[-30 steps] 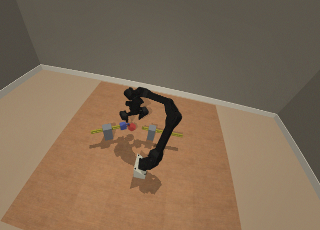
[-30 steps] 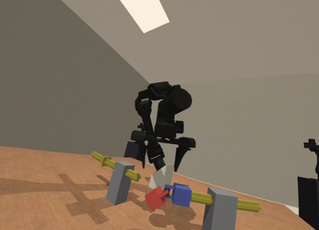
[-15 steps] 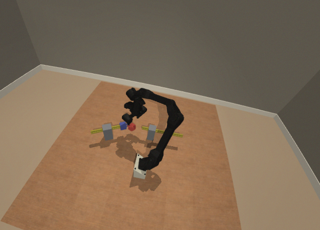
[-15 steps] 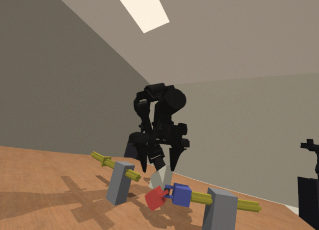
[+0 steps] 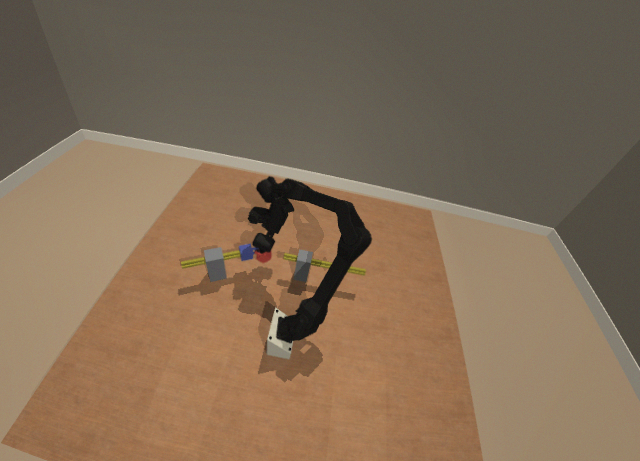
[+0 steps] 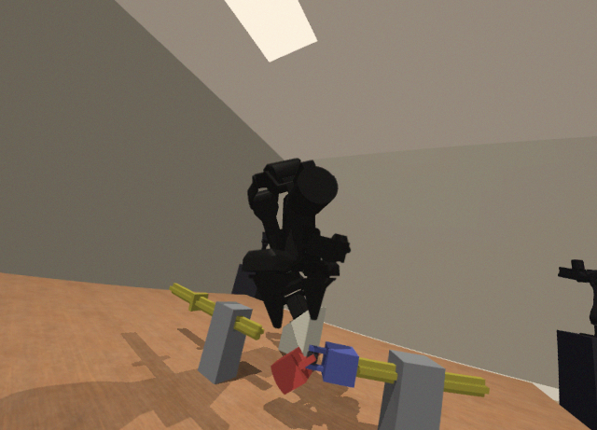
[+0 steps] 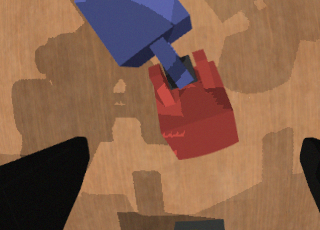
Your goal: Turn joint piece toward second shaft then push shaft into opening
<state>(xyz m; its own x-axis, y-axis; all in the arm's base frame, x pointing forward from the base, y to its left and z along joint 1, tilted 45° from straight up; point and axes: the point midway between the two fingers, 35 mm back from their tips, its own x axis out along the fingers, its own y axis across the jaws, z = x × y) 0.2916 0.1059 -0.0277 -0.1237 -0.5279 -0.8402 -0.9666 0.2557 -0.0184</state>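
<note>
Now: the red joint piece 10 mm to the left of my gripper tip and 60 mm below it.
</note>
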